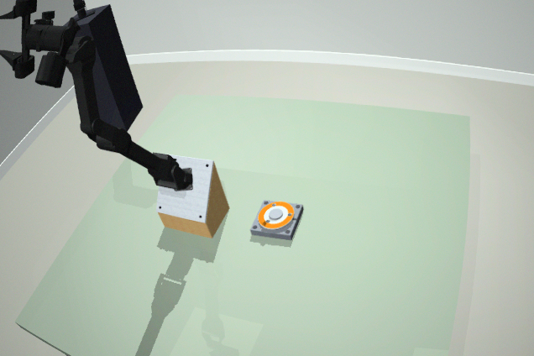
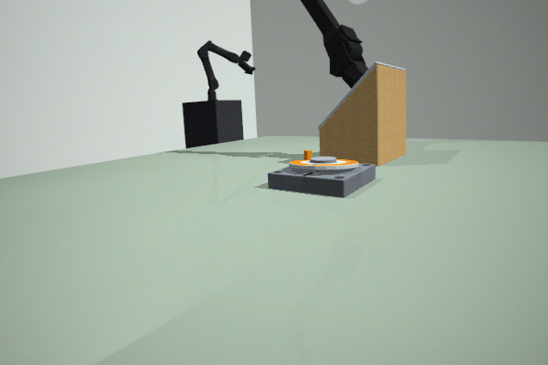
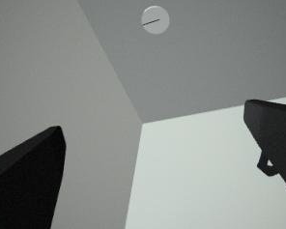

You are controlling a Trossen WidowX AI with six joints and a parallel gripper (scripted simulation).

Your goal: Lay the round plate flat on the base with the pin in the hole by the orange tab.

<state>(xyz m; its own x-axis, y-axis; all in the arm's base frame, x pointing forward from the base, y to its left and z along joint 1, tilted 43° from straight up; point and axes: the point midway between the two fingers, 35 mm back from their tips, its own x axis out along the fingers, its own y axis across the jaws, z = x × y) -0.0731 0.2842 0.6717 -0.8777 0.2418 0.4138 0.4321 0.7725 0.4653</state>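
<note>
The round plate lies 800 mm below my gripper tip, 460 mm ahead of it and 220 mm to the left of it. The rest, counted from my gripper tip: grey square base 810 mm below, 480 mm ahead, 230 mm to the left.
</note>
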